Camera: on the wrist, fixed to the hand. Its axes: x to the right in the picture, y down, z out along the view.
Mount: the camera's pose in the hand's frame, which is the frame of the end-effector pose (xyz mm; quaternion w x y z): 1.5 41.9 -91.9 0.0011 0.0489 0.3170 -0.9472
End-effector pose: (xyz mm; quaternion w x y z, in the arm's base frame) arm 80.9 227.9 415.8 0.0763 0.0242 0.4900 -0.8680
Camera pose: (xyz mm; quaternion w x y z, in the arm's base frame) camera 83.0 285.0 332.5 0.9786 0.1852 -0.0052 0.0895
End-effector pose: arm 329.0 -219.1 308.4 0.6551 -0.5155 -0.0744 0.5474
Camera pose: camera 363.6 -278.0 233.9 0.5680 -0.0716 -0.2539 -0.7796
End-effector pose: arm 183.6 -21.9 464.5 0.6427 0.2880 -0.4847 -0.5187
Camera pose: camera 284.5 -23.1 468.1 0.3510 -0.6553 -0.4506 0.4943
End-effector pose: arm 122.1 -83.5 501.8 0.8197 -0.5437 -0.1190 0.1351
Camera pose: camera 151.1 -146.3 428.2 0.1932 0.1094 -0.2487 -0.9428
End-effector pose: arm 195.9 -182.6 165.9 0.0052 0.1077 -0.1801 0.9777
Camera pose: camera 173.2 -189.4 67.7 0.9779 -0.1390 0.1513 0.0391
